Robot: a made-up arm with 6 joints. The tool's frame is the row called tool.
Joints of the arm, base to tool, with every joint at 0 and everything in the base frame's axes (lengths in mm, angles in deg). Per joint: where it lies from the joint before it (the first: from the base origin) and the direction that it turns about. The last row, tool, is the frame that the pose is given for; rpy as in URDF.
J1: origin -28.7 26.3 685.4 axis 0 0 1
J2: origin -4.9 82.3 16.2 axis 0 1 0
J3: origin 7.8 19.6 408.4 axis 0 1 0
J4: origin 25.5 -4.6 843.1 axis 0 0 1
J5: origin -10.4 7.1 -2.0 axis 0 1 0
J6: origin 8.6 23.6 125.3 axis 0 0 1
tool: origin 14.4 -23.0 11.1 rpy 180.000 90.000 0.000
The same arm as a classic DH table. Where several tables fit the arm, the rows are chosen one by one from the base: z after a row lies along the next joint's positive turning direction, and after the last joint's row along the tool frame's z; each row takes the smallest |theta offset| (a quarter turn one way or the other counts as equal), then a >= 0, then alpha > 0; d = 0 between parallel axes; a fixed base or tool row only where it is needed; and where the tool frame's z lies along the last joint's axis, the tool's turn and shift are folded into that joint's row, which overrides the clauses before.
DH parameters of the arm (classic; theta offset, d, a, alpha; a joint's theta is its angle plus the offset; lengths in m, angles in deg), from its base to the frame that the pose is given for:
base (fixed): -42.5 0 -0.0389 0
J1: 42.5 0.7016 -0.0049 -90
J2: -88.91 0 0.4085 0
J3: 88.91 0.0973 0.0255 90
J4: 0 0.8411 -0.0104 -90
J5: 0 0.0307 0.0086 90
J6: -90 0.1364 0.023 90
tool (fixed): -90 -0.0144 0 0

